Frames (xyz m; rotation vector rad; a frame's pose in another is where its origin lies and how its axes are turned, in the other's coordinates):
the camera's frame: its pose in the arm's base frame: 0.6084 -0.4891 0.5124 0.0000 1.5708 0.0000
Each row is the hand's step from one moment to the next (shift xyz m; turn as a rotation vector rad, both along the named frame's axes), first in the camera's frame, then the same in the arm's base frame.
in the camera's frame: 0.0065 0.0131 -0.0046 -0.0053 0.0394 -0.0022
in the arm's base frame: -0.0046 0.0131 -0.0065 -0.0022 0.0394 0.0053
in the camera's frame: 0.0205 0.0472 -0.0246 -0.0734 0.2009 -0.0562
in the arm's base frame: -0.0246 0.0472 -0.0205 -0.0562 0.2009 0.0734
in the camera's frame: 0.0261 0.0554 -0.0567 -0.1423 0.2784 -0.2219
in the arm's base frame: -0.0567 0.0554 -0.0261 -0.2219 0.2784 0.1423
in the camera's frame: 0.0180 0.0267 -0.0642 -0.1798 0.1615 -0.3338
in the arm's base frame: -0.0642 0.0267 -0.0180 -0.3338 0.1615 0.1798
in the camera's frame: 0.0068 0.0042 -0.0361 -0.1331 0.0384 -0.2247
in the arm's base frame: -0.0361 0.0042 -0.0068 -0.2247 0.0384 0.1331
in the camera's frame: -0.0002 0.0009 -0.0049 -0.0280 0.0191 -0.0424
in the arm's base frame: -0.0049 0.0009 0.0002 -0.0424 0.0191 0.0280
